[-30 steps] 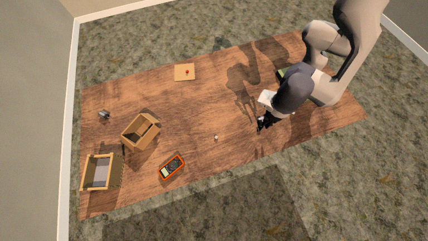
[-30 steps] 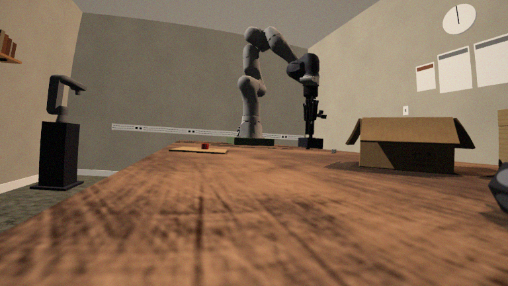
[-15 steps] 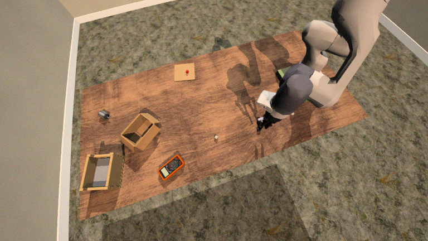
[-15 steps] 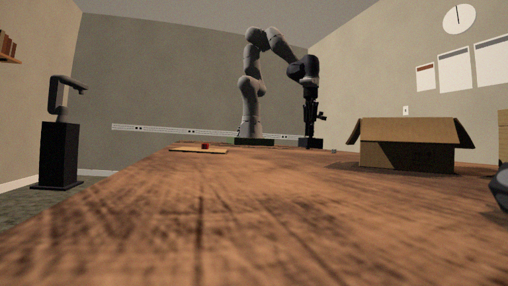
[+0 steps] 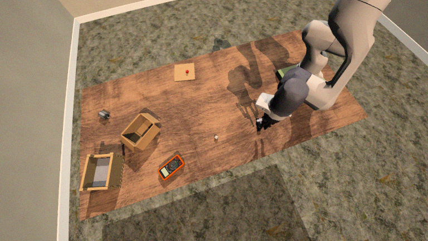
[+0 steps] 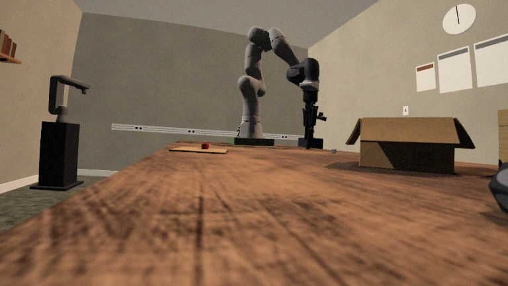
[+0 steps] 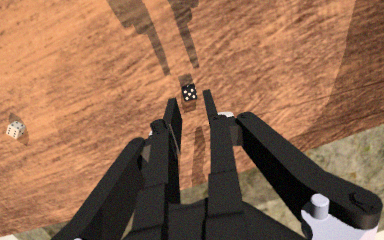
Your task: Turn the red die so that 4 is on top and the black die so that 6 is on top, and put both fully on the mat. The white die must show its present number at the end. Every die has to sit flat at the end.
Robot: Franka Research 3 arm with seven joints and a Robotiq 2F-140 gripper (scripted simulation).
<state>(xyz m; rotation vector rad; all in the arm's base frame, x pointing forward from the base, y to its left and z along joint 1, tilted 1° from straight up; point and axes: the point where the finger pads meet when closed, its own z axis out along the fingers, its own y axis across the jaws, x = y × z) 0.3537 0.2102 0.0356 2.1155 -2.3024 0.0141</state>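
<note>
My gripper is now 70 mm above the black die. From my hand the other things lie so: red die (530 mm to the right, 300 mm ahead, 70 mm below); white die (250 mm ahead, 70 mm below, 40 mm to the right); orange multimeter (520 mm ahead, 60 mm below, 50 mm to the left).
</note>
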